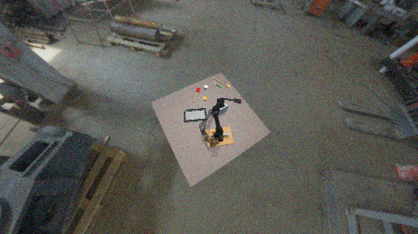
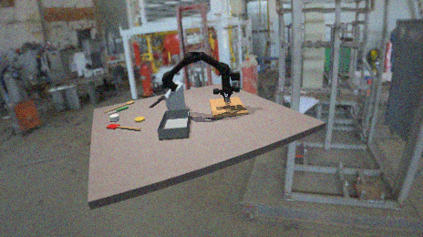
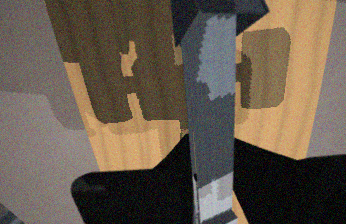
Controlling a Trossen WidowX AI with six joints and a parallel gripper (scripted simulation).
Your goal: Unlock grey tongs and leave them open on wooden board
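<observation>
Now: gripper tip 4 cm above the wooden board and 1 cm past it. The rest, counted from my gripper tip: red-headed tool (74 cm to the right, 18 cm behind, 4 cm below); roasting tin (44 cm to the right, 5 cm ahead, 2 cm below).
</observation>
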